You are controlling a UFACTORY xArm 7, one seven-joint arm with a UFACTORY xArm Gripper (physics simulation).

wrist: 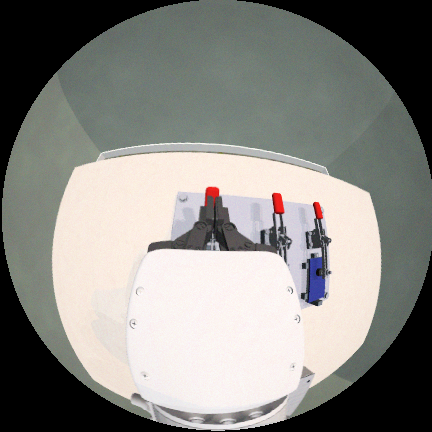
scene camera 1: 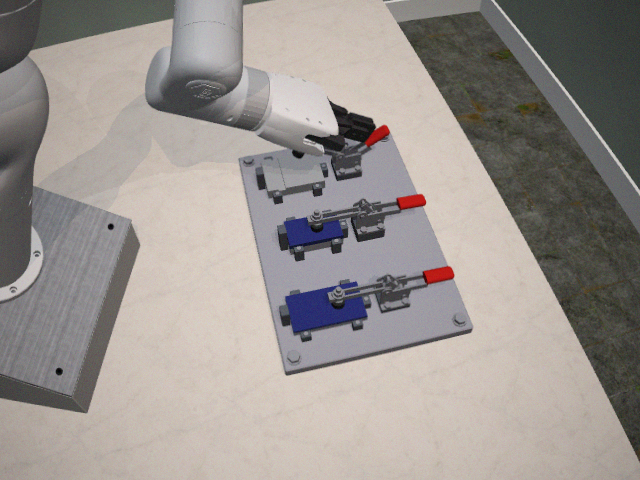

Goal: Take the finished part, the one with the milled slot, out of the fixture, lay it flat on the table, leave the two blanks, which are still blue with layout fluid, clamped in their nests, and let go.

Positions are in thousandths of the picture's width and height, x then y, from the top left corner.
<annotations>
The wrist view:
my gripper: 492,476
fixture plate: 691,503
</annotations>
